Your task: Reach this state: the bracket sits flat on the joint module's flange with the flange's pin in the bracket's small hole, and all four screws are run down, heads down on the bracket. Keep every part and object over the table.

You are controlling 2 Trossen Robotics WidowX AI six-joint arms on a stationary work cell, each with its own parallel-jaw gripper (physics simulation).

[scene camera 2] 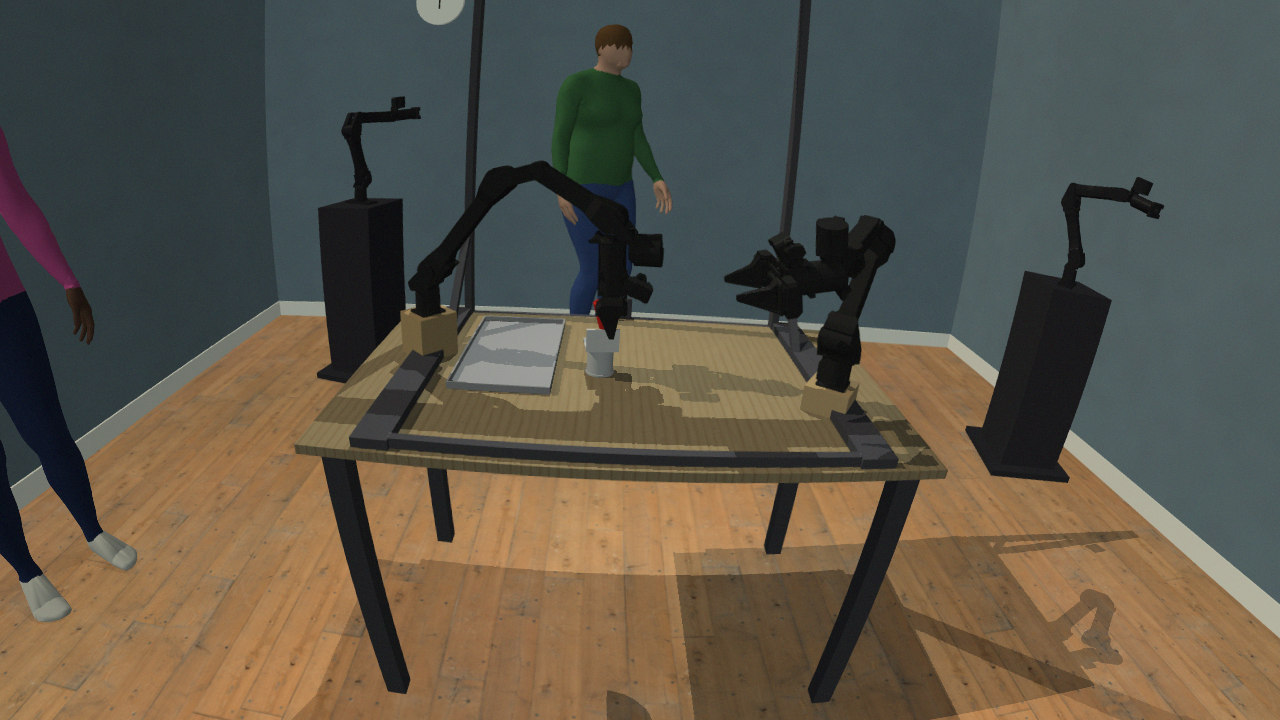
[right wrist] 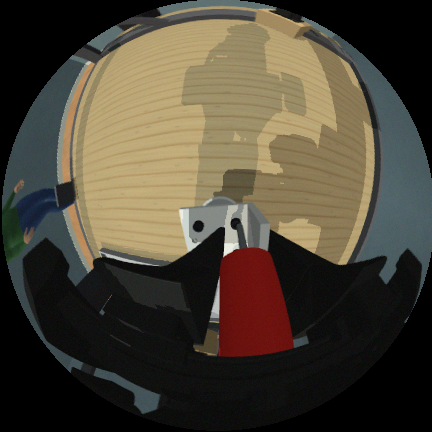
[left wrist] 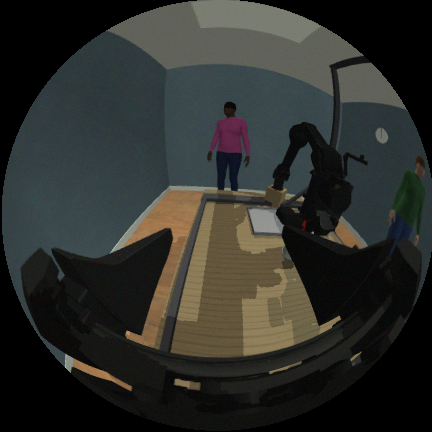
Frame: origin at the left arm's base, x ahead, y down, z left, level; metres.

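Where they show: left gripper, between the fingertips: point(scene camera 2: 730, 288) point(left wrist: 227, 232); right gripper, between the fingertips: point(scene camera 2: 611, 336) point(right wrist: 243, 233); left arm's base, origin of its link: point(scene camera 2: 832, 383); right arm's base, origin of its link: point(scene camera 2: 428, 311) point(left wrist: 276, 187).
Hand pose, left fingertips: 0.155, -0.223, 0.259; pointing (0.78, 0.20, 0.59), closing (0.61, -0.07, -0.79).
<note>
Things, the pixels of their top centre, and the offset from my left fingertips, as dx, dy, dz.
- upright pale joint module, centre of its top: point(scene camera 2: 600, 344) point(left wrist: 295, 240) +0.322, +0.215, -0.094
- red-handled screwdriver, centre of its top: point(right wrist: 261, 367) point(left wrist: 304, 216) +0.304, +0.106, -0.083
- shallow grey tray, centre of its top: point(scene camera 2: 512, 346) point(left wrist: 288, 218) +0.541, +0.263, -0.044
A silver bracket point(scene camera 2: 603, 340) point(right wrist: 214, 216) sits on top of the upright pale joint module point(scene camera 2: 599, 362) point(left wrist: 286, 253). Two dark round spots show on the bracket's face in the right wrist view; I cannot tell whether they are screw heads or open holes. The flange pin and the bracket's rest are hidden. My right gripper point(scene camera 2: 610, 332) point(right wrist: 243, 233) is shut on a red-handled screwdriver point(right wrist: 256, 305) point(left wrist: 304, 225), directly above the bracket. Its thin shaft reaches the right-hand dark spot. My left gripper point(scene camera 2: 733, 289) point(left wrist: 227, 232) is open and empty, raised above the table's right side. Loose screws do not show.
A shallow grey tray point(scene camera 2: 499, 389) lies left of the joint module in the scene view. Dark frame rails point(scene camera 2: 626, 449) run along the table edges. My arm bases stand at the table's left and right sides. A person in green point(scene camera 2: 604, 125) stands behind the table.
</note>
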